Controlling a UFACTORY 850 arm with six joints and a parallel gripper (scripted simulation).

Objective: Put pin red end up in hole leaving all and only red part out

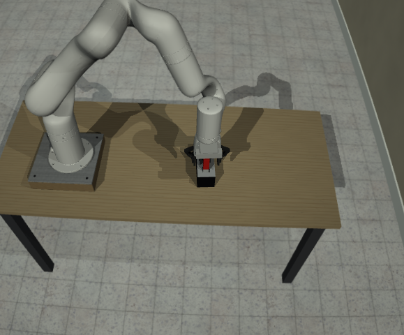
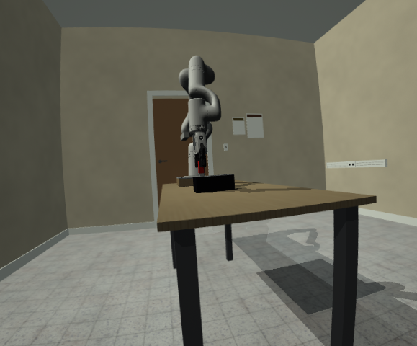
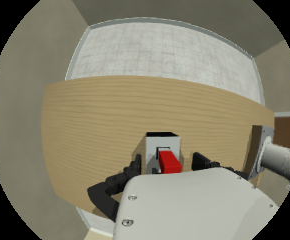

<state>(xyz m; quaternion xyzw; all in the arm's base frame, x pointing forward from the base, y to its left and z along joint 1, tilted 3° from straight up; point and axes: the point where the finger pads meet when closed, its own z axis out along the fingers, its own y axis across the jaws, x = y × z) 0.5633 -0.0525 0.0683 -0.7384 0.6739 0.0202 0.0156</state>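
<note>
Now: the pin 10 mm below my hand. Round my hand: black block 60 mm to the left, 90 mm below.
</note>
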